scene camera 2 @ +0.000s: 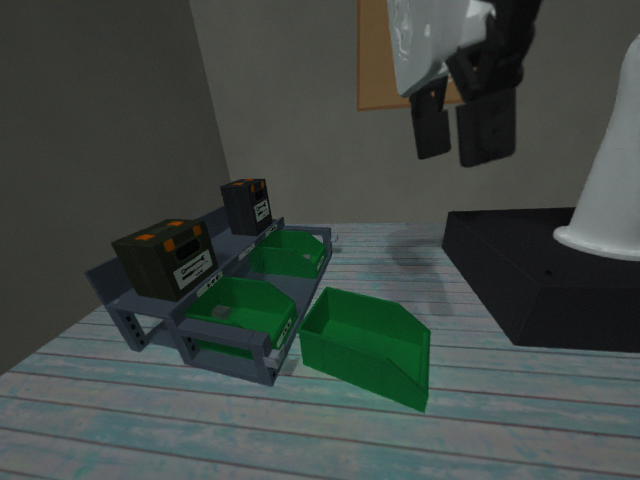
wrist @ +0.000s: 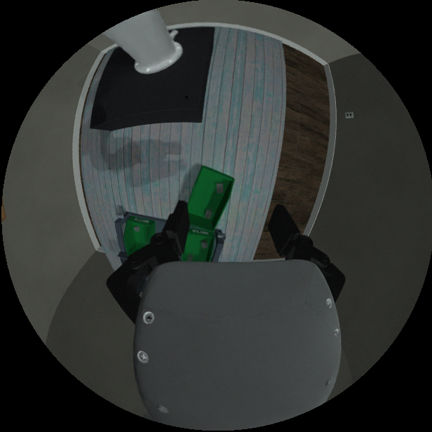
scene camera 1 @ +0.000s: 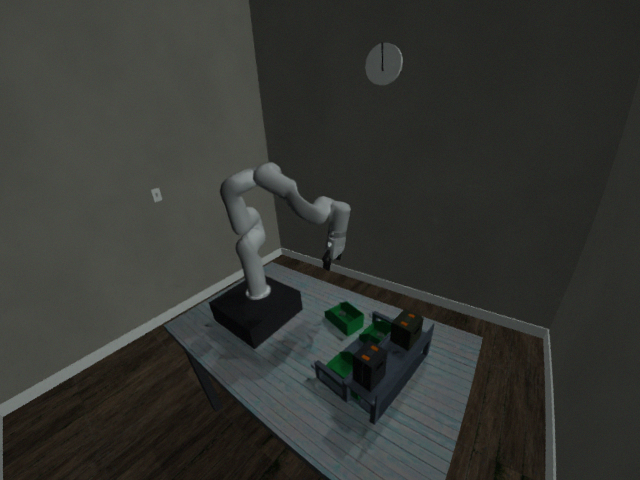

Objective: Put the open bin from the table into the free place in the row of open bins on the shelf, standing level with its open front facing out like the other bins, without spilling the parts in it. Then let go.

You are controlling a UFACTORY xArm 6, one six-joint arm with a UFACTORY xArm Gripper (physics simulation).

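Places are measured from the arm's base along level axes (x back, y right, z up), in millimetres.
Pixels of known places: gripper, fingertip midpoint: point(scene camera 2: 455, 158) point(scene camera 1: 331, 263); arm's base, link origin: point(scene camera 2: 603, 243) point(scene camera 1: 258, 292).
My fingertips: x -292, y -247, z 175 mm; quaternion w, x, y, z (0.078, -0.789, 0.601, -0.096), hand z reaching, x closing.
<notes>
Ahead of a thing's pixels: the offset from my fingertips to its middle. "spot": to the spot under its first point.
The open green bin {spot: dx -153, dy +39, dz -233 mm} point(scene camera 1: 351, 324) point(scene camera 2: 361, 356) point(wrist: 205, 190) stands upright on the table, turned askew, close in front of one end of the grey shelf point(scene camera 1: 403, 381) point(scene camera 2: 222, 333) point(wrist: 120, 231). Small grey parts lie in it in the wrist view. Two green bins stand in the shelf's lower row: one {spot: dx -233, dy -30, dz -282 mm} point(scene camera 1: 375, 333) point(scene camera 2: 237, 310) point(wrist: 200, 245) at the end nearer the table bin, one {spot: dx -237, dy +200, dz -282 mm} point(scene camera 1: 339, 364) point(scene camera 2: 289, 260) point(wrist: 140, 237) at the other end. The free place is between them, mostly hidden in the wrist view. My gripper point(scene camera 1: 333, 262) point(scene camera 2: 454, 149) point(wrist: 231, 213) is open and empty, well above the table bin.
Two dark boxes with orange marks, one {dx -388, dy -14, dz -141 mm} point(scene camera 1: 406, 329) point(scene camera 2: 165, 260) and another {dx -398, dy +217, dz -128 mm} point(scene camera 1: 369, 364) point(scene camera 2: 247, 206), stand on the shelf's upper level behind the bins. The black base block point(scene camera 1: 255, 315) point(scene camera 2: 496, 289) point(wrist: 155, 95) carries the arm. Low side rails bound the lower row.
</notes>
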